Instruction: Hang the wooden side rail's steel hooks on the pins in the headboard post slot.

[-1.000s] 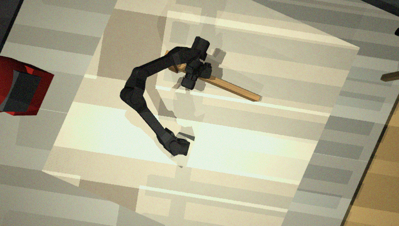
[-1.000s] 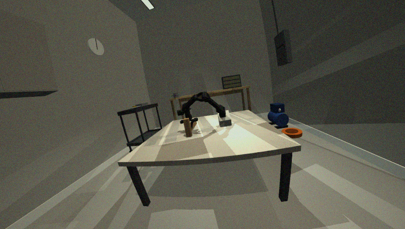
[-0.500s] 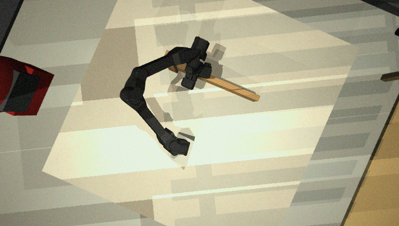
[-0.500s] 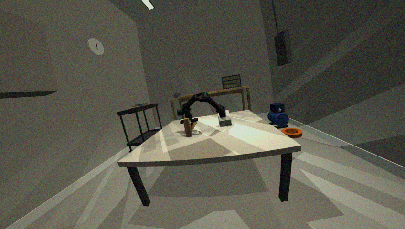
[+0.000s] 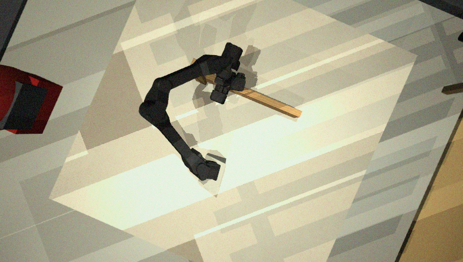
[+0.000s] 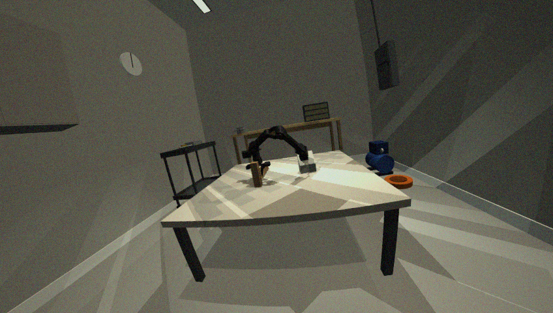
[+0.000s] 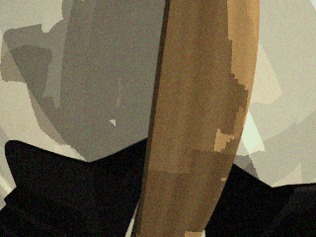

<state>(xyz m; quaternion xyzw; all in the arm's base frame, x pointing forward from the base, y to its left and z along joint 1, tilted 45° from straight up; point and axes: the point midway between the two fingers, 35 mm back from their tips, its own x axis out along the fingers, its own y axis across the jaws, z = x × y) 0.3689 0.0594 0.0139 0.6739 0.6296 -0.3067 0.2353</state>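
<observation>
The wooden headboard post lies 10 mm ahead of my gripper tip, 110 mm to the left of it and 50 mm above it.
</observation>
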